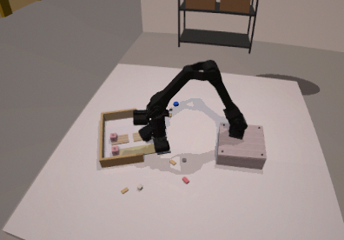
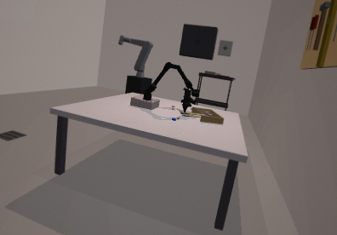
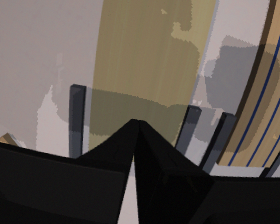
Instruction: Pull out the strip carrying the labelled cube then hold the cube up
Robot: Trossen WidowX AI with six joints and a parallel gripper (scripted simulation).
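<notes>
My gripper tip is now 13 cm past the grey disc and 3 cm to the right of it. Round my gripper tip: red block 18 cm behind, 13 cm to the left; blue disc 5 cm ahead, 33 cm to the right.
</notes>
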